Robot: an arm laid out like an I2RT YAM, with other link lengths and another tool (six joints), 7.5 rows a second.
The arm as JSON. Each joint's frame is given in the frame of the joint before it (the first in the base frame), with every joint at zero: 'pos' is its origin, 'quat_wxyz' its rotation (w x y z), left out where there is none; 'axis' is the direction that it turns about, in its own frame. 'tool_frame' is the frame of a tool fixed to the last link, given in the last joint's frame.
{
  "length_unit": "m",
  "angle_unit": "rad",
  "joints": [
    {
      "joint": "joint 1",
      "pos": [
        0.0,
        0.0,
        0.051
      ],
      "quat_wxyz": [
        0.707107,
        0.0,
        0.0,
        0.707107
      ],
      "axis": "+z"
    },
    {
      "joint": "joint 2",
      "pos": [
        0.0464,
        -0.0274,
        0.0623
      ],
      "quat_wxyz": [
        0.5,
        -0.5,
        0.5,
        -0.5
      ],
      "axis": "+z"
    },
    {
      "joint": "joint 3",
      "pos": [
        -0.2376,
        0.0,
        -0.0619
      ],
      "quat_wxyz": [
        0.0,
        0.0,
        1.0,
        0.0
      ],
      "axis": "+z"
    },
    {
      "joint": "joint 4",
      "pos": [
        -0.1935,
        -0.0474,
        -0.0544
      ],
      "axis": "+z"
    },
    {
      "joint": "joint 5",
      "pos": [
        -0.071,
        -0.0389,
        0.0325
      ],
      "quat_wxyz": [
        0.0,
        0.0,
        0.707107,
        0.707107
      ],
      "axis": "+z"
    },
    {
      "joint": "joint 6",
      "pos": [
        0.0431,
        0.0,
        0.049
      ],
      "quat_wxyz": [
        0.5,
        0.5,
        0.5,
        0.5
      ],
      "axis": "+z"
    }
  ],
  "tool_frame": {
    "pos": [
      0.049,
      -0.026,
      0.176
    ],
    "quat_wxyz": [
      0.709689,
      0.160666,
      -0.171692,
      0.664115
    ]
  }
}
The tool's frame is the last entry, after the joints.
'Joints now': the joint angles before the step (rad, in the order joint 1, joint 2, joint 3, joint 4, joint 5, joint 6). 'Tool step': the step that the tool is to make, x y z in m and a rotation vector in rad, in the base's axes. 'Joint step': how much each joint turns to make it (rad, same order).
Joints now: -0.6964, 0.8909, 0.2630, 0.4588, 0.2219, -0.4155
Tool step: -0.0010, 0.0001, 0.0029, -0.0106, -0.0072, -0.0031
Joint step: 0.0004, -0.0031, -0.0053, 0.0152, 0.0040, -0.0030
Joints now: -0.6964, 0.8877, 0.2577, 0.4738, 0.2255, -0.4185
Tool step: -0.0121, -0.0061, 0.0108, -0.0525, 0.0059, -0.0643
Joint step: 0.0013, 0.0066, -0.0085, 0.0536, 0.0710, -0.0359
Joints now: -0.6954, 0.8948, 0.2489, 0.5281, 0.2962, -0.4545
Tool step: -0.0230, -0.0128, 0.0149, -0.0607, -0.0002, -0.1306
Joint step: -0.0011, 0.0442, 0.0011, 0.0953, 0.1332, -0.0368
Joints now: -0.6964, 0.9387, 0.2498, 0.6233, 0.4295, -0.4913
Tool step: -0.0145, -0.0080, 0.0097, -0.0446, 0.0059, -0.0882
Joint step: -0.0053, 0.0541, -0.0011, 0.0969, 0.0845, -0.0384
